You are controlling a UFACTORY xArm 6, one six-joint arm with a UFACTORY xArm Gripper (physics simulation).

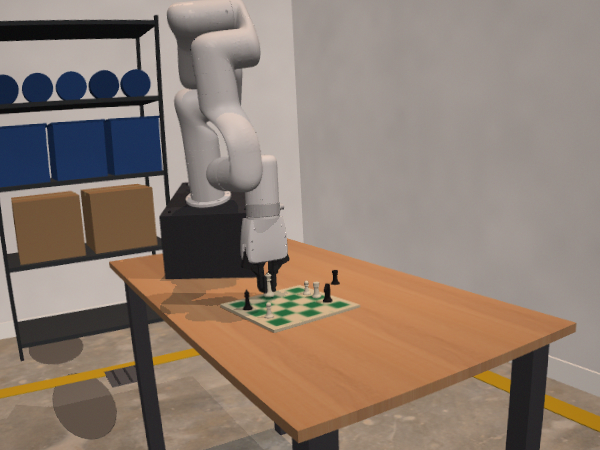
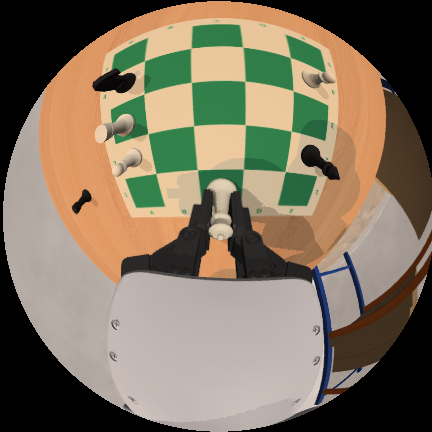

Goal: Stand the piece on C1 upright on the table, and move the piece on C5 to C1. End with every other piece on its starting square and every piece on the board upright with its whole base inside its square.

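Seen in the pictures: gripper, between the fingertips: [image 1: 267, 291] [image 2: 220, 203]; arm's base, origin of its link: [image 1: 208, 199].
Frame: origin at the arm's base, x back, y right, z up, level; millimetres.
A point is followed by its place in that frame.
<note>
My gripper [image 1: 267, 289] @[x -348, y 56, z -182 mm] [image 2: 220, 203] @[x -348, y 56, z -182 mm] is shut on a tall white piece with a crown-like top [image 1: 268, 281] @[x -359, y 59, z -156 mm] [image 2: 220, 205] @[x -361, y 57, z -163 mm]. The piece is upright, its base at the green C1 square [image 2: 205, 176] @[x -368, y 44, z -194 mm]; whether the base touches the board cannot be told. A small black piece [image 1: 335, 277] @[x -371, y -130, z -183 mm] [image 2: 82, 201] @[x -367, y -127, z -185 mm] stands upright on the table, off the board beyond the A side. The green C5 square [image 2: 216, 36] is bare. The board [image 1: 274, 328] @[x -530, y 167, z -194 mm] [image 2: 175, 212] @[x -330, y 8, z -194 mm] lies flat.
Upright on the board are a black knight [image 1: 327, 293] @[x -479, y -12, z -175 mm] [image 2: 125, 82] @[x -471, y -10, z -186 mm] on A4, a white rook [image 1: 316, 290] @[x -435, y -17, z -178 mm] [image 2: 122, 124] @[x -431, y -14, z -183 mm] on A3, a white pawn [image 1: 306, 287] @[x -400, y -17, z -178 mm] [image 2: 131, 158] @[x -399, y -14, z -185 mm] on A2, a white pawn [image 1: 269, 311] @[x -472, y 137, z -181 mm] [image 2: 313, 78] @[x -466, y 132, z -184 mm] on E4 and a black piece [image 1: 247, 301] @[x -395, y 140, z -176 mm] [image 2: 311, 156] @[x -393, y 133, z -184 mm] on E2.
</note>
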